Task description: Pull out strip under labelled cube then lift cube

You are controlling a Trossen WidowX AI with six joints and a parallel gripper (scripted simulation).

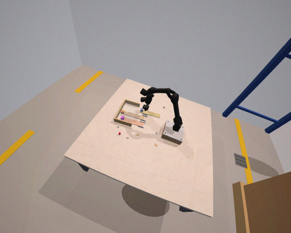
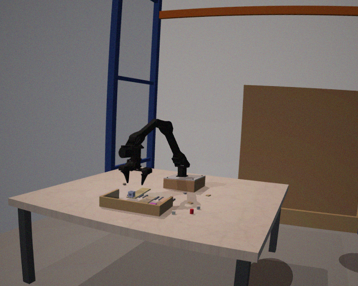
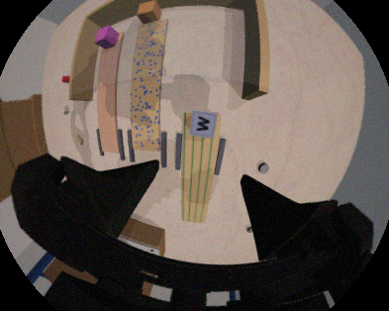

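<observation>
Now: the labelled cube 5 cm below my gripper tip and 5 cm ahead of it. Round my gripper tip: small red cylinder (38 cm to the left, 17 cm ahead, 6 cm below).
</observation>
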